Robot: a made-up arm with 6 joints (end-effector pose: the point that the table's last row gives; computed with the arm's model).
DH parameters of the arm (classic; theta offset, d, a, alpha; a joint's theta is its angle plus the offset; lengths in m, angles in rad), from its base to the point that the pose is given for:
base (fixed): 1.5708 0 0.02 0
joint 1: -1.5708 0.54 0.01 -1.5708
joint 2: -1.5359 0 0.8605 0
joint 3: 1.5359 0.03 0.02 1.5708
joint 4: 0 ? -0.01 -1.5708
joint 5: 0 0 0.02 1.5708
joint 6: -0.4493 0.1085 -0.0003 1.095
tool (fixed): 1.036 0.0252 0 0
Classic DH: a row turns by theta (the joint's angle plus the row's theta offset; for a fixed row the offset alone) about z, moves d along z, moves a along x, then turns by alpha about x.
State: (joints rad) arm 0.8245 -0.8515 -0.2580 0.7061 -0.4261 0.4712
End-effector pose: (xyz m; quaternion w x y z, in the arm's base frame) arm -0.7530 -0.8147 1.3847 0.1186 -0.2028 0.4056 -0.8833
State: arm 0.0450 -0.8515 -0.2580 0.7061 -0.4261 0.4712
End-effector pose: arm -1.1223 -0.0444 1.3847 0.2259 0.0335 -0.4522 0.8622
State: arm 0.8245 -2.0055 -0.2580 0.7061 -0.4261 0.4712
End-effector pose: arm -0.8192 -0.8862 -0.1550 0.3309 0.2047 0.6498 -0.6530
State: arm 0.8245 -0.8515 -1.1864 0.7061 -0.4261 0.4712
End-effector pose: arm -0.7539 -0.8157 0.8764 0.2960 0.1261 0.6170 -0.7182
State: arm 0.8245 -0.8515 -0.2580 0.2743 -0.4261 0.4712
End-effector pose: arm -0.7662 -0.8126 1.3697 0.0009 -0.2684 0.5473 -0.7927
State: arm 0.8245 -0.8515 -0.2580 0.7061 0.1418 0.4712
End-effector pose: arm -0.7688 -0.7666 1.4304 0.1074 0.2291 -0.2457 0.9357
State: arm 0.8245 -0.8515 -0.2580 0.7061 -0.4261 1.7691
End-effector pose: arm -0.7757 -0.8020 1.3923 0.3217 0.2474 0.0035 -0.9139
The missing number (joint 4, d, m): 0.45
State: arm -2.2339 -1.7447 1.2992 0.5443 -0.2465 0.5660
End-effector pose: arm 0.6624 0.8651 0.9439 0.8958 -0.1375 -0.4158 -0.0762
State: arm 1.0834 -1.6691 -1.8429 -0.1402 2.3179 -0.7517
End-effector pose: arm -0.3872 -0.6864 0.1063 0.3155 0.6701 -0.5851 0.3302
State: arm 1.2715 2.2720 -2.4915 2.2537 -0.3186 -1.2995
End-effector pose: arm 0.1792 0.5631 0.5226 0.0844 0.5815 0.1721 0.7906
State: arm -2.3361 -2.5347 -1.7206 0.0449 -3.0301 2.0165
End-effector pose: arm 0.1468 0.1343 -0.2566 0.9908 0.0114 -0.0501 0.1250
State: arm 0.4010 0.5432 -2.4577 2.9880 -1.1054 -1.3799
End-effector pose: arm -0.0379 0.0105 1.2191 0.1039 0.2105 -0.0862 0.9682
